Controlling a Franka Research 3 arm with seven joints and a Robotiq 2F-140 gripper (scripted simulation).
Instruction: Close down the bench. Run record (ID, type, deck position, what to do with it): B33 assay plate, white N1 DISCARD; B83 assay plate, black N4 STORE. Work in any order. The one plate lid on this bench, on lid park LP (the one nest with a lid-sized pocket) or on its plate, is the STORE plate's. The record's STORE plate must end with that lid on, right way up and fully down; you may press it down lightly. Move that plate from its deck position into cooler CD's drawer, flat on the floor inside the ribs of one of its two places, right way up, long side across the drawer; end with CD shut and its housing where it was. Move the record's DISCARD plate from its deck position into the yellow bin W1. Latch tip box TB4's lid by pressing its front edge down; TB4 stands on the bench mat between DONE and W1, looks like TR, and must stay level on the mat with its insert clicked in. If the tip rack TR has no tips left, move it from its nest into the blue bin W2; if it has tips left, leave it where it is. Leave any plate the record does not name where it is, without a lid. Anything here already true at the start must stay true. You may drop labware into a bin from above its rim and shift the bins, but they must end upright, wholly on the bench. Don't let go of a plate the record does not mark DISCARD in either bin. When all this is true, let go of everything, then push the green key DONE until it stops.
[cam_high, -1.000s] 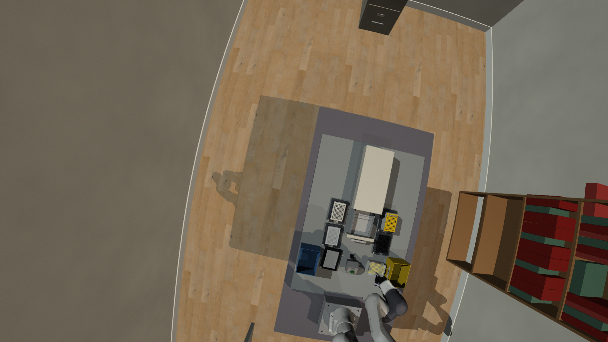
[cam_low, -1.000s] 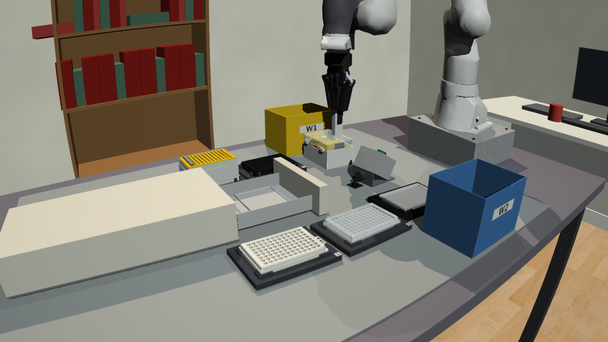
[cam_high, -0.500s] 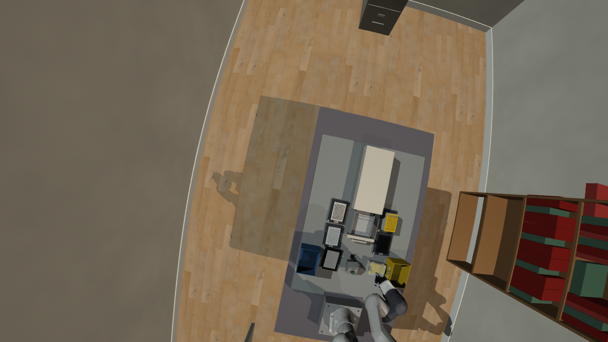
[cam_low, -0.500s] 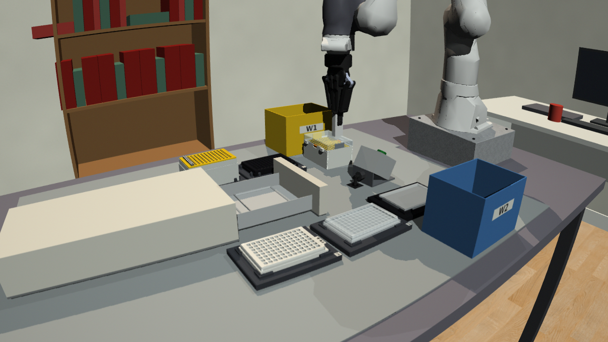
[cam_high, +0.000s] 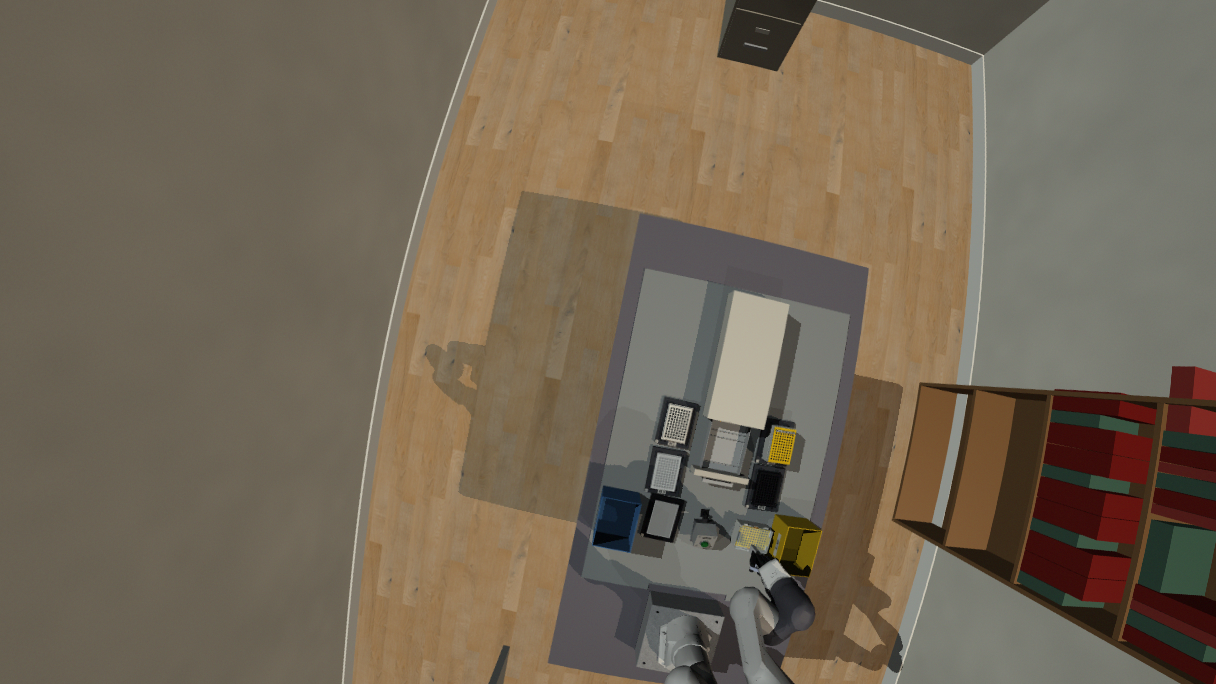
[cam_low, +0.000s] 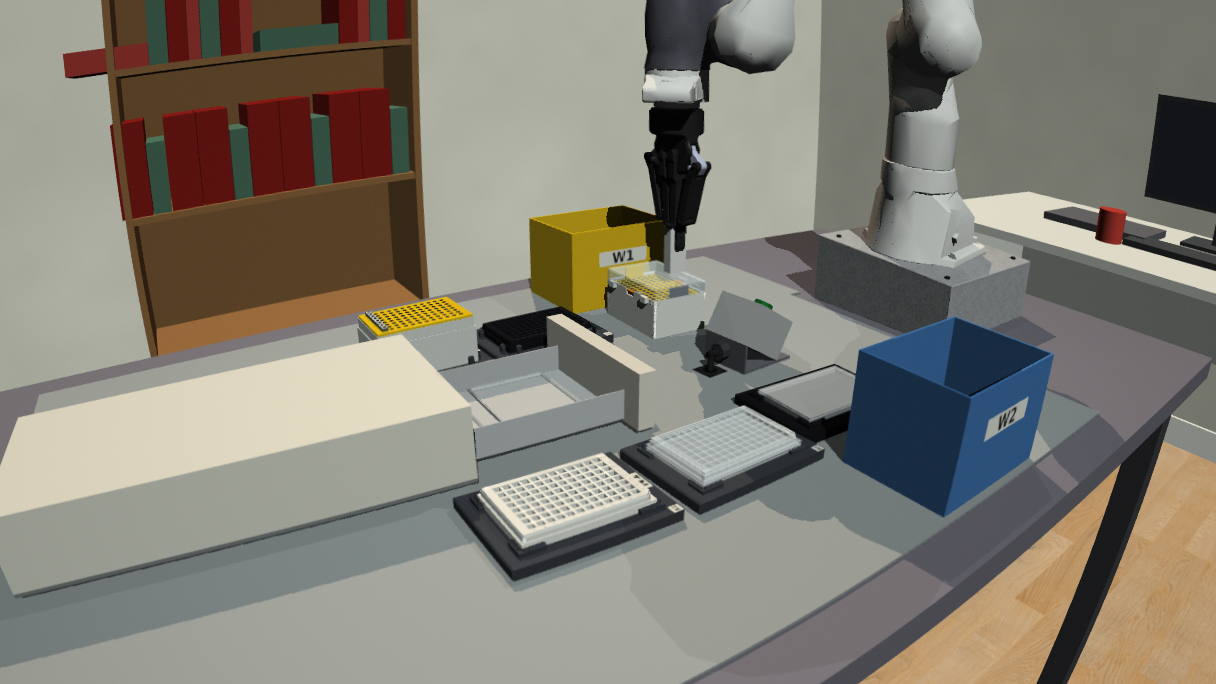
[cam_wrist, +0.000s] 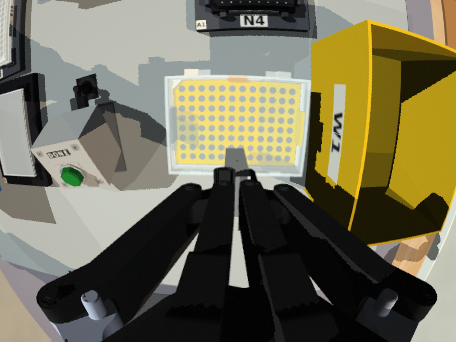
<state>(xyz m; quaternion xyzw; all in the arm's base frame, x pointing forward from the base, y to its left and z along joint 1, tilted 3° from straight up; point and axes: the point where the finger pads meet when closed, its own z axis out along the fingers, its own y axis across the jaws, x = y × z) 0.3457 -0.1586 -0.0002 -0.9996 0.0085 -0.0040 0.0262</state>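
Now: hand 30 mm short of the TB4's clear lid and 40 mm above it. Also, from my hand: yellow bin W1: 30 mm ahead, 150 mm to the right, 60 mm below; yellow insert: 30 mm ahead, 50 mm below; tip box TB4: 30 mm ahead, 60 mm below.
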